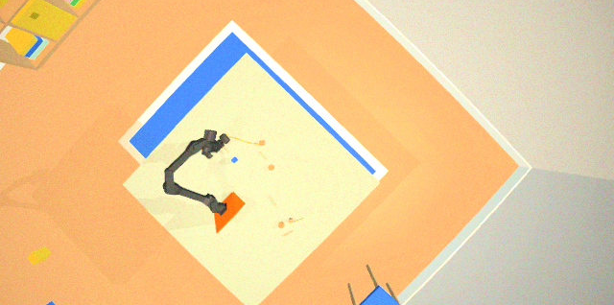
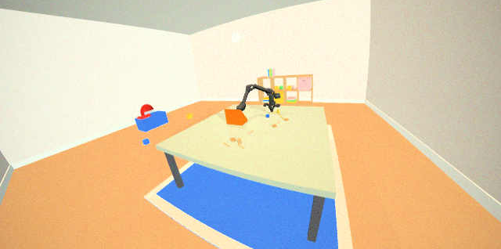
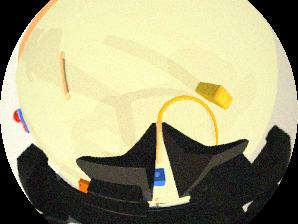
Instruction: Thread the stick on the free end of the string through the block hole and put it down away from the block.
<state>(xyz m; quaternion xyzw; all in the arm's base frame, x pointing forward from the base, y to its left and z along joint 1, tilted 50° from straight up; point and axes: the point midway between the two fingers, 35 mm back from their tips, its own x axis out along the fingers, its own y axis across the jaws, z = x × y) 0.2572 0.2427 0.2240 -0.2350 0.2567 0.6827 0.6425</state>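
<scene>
The blue block is 130 mm to the right of my gripper tip. The rest, counted from my gripper tip: yellow cube 60 mm ahead, 40 mm to the left, 10 mm above.
</scene>
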